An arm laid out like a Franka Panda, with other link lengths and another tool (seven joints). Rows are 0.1 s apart.
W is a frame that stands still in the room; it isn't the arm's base.
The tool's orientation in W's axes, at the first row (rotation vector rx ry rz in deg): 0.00, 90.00, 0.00
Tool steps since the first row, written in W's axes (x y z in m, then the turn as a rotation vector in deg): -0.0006, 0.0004, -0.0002, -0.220, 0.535, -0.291; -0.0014, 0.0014, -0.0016, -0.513, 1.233, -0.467; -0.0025, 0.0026, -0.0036, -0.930, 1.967, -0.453; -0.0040, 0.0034, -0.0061, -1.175, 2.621, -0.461; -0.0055, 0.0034, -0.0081, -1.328, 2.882, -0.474; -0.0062, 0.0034, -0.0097, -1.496, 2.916, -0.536
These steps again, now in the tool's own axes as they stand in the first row. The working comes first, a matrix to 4 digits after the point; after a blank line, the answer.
The tool's axes in the first row as the columns of a matrix, in W's axes (used below as rounded here):
0.0000, 0.0000, 1.0000
0.0000, 1.0000, 0.0000
-1.0000, 0.0000, 0.0000

0.0002, 0.0004, -0.0006, 0.291, 0.535, -0.220; 0.0016, 0.0014, -0.0014, 0.467, 1.233, -0.513; 0.0036, 0.0026, -0.0025, 0.453, 1.967, -0.930; 0.0061, 0.0034, -0.0040, 0.461, 2.621, -1.175; 0.0081, 0.0034, -0.0055, 0.474, 2.882, -1.328; 0.0097, 0.0034, -0.0062, 0.536, 2.916, -1.496
